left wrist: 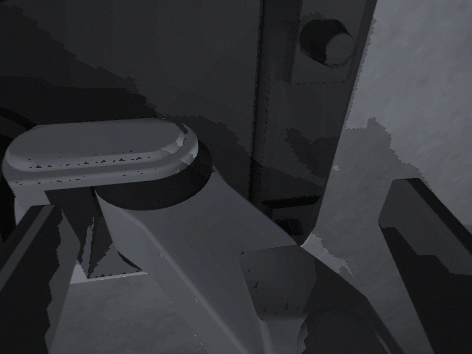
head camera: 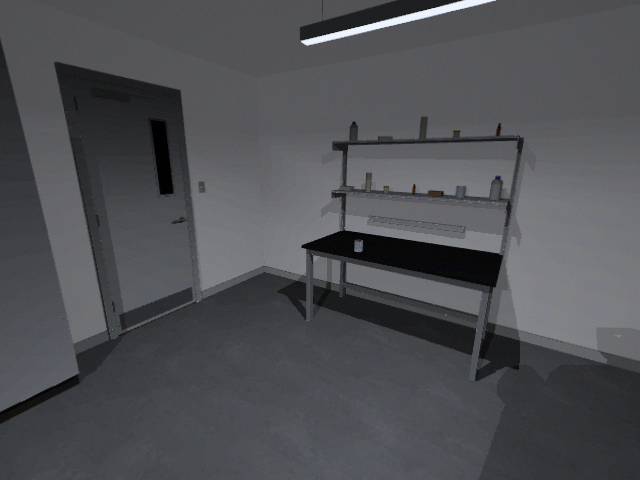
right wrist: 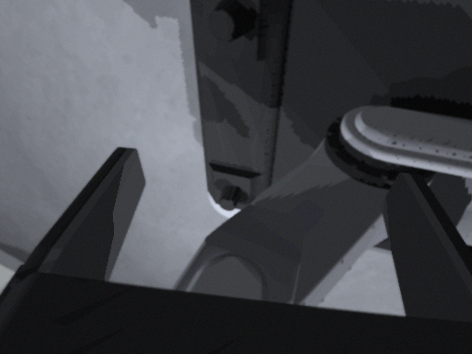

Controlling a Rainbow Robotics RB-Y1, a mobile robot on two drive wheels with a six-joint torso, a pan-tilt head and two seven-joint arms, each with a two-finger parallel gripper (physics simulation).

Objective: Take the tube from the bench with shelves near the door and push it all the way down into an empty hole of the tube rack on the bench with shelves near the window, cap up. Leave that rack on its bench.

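Places are measured from the robot's base along level axes (x back, y up, z left), in centimetres.
Pixels of known places: left gripper, between the fingertips: (left wrist: 229, 212); right gripper, between the fingertips: (right wrist: 263, 177).
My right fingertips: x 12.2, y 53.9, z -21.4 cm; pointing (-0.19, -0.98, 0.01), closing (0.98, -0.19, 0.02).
Note:
Behind a point stands the place of what it marks.
The bench with shelves near the door (head camera: 413, 254) @(x -218.3, y 76.2, z -81.4 cm) stands across the room in the head view, right of the door. A small pale blue-white container (head camera: 358, 246) @(x -223.9, y 81.1, z -36.8 cm) with a red spot at its top stands near the left front of its black top; whether the red spot is the tube's cap is too small to tell. The tube rack and the bench near the window do not show in the head view. My left gripper (left wrist: 229, 212) @(x 17.7, y 53.4, z 23.0 cm) is open, with nothing between its fingers. My right gripper (right wrist: 263, 177) @(x 12.2, y 53.9, z -21.4 cm) is open, with nothing between its fingers. Both are far from the bench.
The grey door (head camera: 139, 206) @(x -246.5, y 109.6, z 152.0 cm) is at the left, with a tall pale panel (head camera: 31, 289) @(x -149.3, y 75.6, z 162.8 cm) nearer on the left edge. Bottles, jars and boxes stand on the upper shelf (head camera: 403, 140) @(x -241.9, y 166.5, z -72.4 cm) and lower shelf (head camera: 403, 195) @(x -241.0, y 121.9, z -75.9 cm) above the bench. Grey floor (head camera: 258, 382) @(x -162.1, y -0.1, z 38.3 cm) lies before it.

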